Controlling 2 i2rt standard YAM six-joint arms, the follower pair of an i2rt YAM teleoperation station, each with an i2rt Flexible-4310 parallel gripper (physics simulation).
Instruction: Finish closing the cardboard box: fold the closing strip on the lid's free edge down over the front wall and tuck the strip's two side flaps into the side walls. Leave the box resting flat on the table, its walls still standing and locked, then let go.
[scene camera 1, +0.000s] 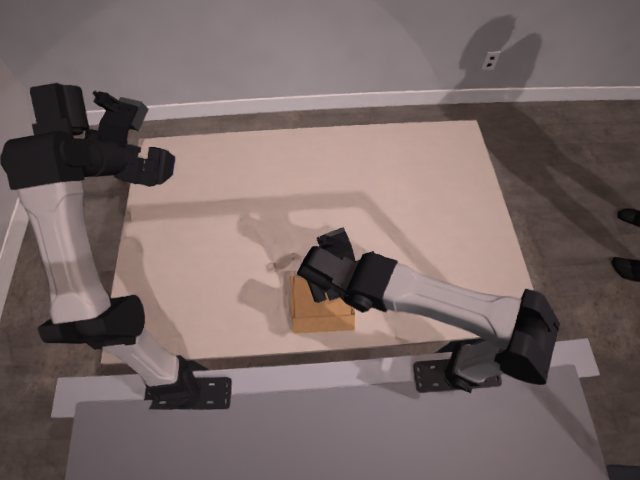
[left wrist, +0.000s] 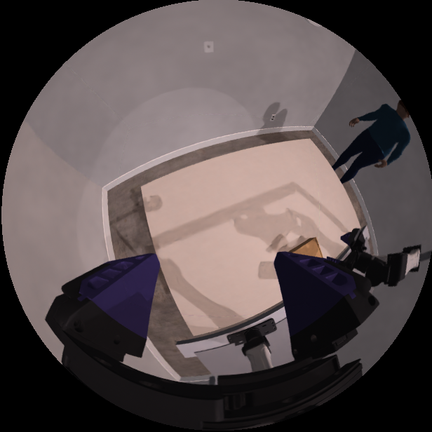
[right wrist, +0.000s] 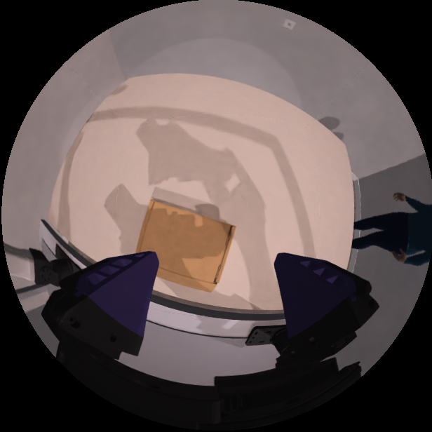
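Note:
The orange-brown cardboard box (scene camera 1: 323, 323) (left wrist: 309, 247) (right wrist: 182, 245) sits flat on the table (scene camera 1: 413, 170) (left wrist: 215, 280) (right wrist: 280, 200), near its front edge. Its lid panel lies across the top, with thin dark gaps along the sides. A narrow face shows below a crease on the near side. Whether the closing strip and its side flaps are tucked cannot be told. My right gripper (scene camera 1: 326, 267) (right wrist: 216, 260) is open and empty above the box, hiding part of its top in the scene view. My left gripper (scene camera 1: 155, 138) (left wrist: 216, 260) is open and empty, high over the table's far left corner.
The right arm (scene camera 1: 444, 299) reaches in from the right over the table. The left arm (scene camera 1: 64, 248) stands along the left side. A light rail (scene camera 1: 310, 379) with both arm bases runs in front of the table. A person (left wrist: 382, 131) (right wrist: 415, 230) stands beyond the right side.

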